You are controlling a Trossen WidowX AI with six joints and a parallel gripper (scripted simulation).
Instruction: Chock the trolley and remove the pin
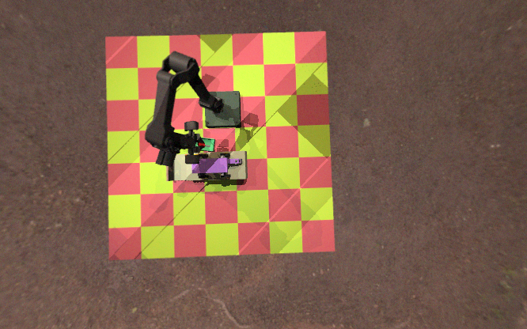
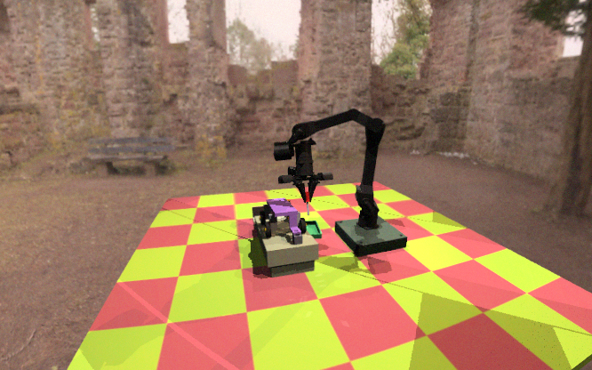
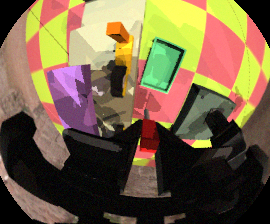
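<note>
My gripper tip is now 150 mm above the green tray, 40 mm to the left of it and 40 mm past it. The rest, counted from my gripper tip: red-headed stop pin: right at my gripper tip; then trolley: 110 mm ahead, 30 mm below, 20 mm to the left; then yellow chock: 80 mm to the right, 60 mm below, 40 mm ahead.
</note>
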